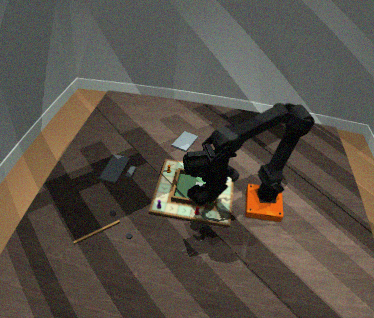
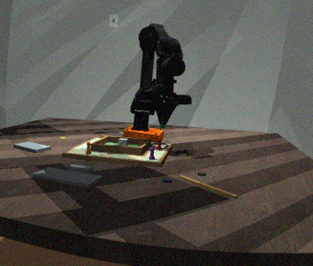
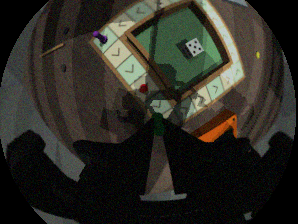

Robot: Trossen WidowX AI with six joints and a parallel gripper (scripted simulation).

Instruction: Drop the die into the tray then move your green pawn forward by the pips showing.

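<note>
Now: the red pawn 60 mm below my gripper tip, 40 mm ahead of it and 10 mm to the right of it. Also, from my gripper tip: green pawn (10 mm above); green-floored tray (120 mm to the right, 80 mm below, 40 mm ahead); white die (120 mm to the right, 60 mm below, 30 mm ahead).
</note>
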